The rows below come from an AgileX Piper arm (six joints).
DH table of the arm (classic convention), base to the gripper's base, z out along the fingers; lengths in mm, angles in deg. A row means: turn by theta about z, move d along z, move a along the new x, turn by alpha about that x. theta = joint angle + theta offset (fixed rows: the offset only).
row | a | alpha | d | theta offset
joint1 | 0 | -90 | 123 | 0
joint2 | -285.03 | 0 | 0 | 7.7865
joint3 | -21.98 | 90 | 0 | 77.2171
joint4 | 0 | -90 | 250.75 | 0
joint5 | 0 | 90 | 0 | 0
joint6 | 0 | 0 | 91 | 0
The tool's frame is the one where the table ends.
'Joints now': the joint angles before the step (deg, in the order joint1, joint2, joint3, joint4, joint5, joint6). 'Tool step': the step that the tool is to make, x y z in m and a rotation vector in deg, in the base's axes. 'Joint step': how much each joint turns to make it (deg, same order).
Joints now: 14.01, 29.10, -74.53, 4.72, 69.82, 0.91
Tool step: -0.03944, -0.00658, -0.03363, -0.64, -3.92, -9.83
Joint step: -8.44, -11.30, 7.58, -1.83, -0.02, -0.18
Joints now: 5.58, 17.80, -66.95, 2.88, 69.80, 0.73
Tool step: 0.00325, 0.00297, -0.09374, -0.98, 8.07, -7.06
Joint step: -6.32, -13.16, 21.08, -0.99, 0.18, 0.00
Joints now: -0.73, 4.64, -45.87, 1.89, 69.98, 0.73
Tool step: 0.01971, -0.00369, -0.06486, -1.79, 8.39, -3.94
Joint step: -2.11, -4.99, 14.49, -2.75, -1.17, 0.00
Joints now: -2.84, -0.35, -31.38, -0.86, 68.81, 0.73
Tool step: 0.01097, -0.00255, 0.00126, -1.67, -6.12, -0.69
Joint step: 0.00, 0.00, 2.22, -1.51, -8.42, 0.00
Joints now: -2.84, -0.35, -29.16, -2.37, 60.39, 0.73
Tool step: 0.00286, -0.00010, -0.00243, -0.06, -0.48, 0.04
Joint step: -0.01, 0.00, 0.91, 0.00, -1.40, 0.00
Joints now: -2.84, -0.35, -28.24, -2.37, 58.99, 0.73
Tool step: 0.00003, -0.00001, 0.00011, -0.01, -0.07, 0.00
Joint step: 0.00, 0.00, 0.00, -0.01, -0.06, 0.00
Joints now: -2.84, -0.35, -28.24, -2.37, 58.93, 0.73
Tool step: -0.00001, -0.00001, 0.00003, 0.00, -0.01, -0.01
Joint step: 0.00, 0.00, 0.00, -0.01, 0.00, 0.01
